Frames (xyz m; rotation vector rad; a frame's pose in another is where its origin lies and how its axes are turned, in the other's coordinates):
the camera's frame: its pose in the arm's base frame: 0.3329 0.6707 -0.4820 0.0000 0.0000 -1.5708
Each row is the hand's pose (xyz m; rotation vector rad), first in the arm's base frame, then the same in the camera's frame.
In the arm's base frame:
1: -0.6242 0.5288 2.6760 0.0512 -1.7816 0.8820
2: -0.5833 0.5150 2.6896 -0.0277 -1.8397 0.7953
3: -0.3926 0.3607 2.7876 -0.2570 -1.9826 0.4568
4: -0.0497 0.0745 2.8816 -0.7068 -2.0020 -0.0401
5: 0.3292 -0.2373 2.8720 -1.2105 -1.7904 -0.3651
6: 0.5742 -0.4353 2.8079 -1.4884 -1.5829 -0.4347
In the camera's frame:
1: 0.1419 -0.9571 3.1580 1.5943 -1.5052 1.8919
2: 0.1557 -0.9162 3.1716 1.5525 -1.5999 1.7787
3: 0.3100 -0.7255 3.2696 1.3978 -1.8142 1.3781
4: 0.5962 -0.3826 3.3636 0.9726 -2.0341 0.8598
5: 0.9080 -0.0037 3.3540 0.4155 -2.1501 0.5458
6: 1.1060 0.2413 3.2899 0.0670 -2.1783 0.4760

